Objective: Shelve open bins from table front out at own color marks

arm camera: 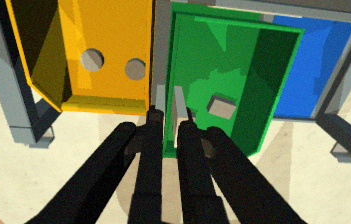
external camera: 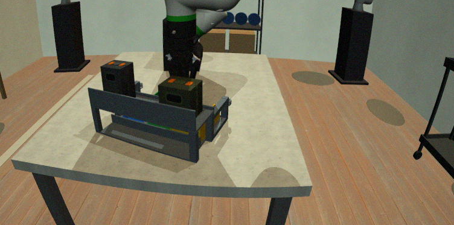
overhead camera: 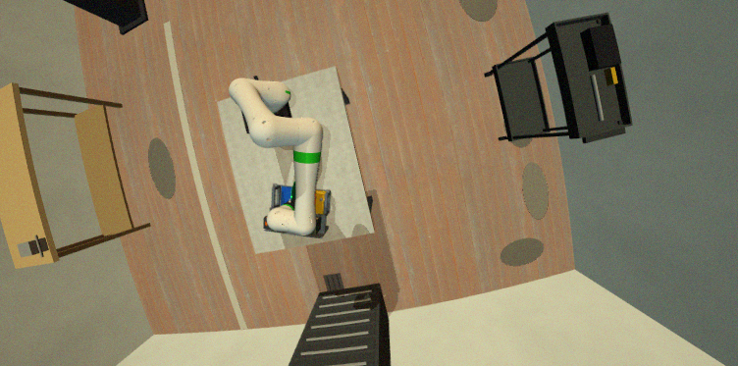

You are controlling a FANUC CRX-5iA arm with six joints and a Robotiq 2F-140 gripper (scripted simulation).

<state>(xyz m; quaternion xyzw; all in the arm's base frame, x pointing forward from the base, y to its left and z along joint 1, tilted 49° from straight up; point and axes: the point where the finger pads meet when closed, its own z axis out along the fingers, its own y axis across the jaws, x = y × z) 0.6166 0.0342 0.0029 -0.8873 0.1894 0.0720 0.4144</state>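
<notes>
The green bin lies 4 cm to the right of my hand, 4 cm below it and 2 cm behind it. Also, from my hand: yellow bin: 7 cm ahead, 4 cm to the left, 4 cm below.
</notes>
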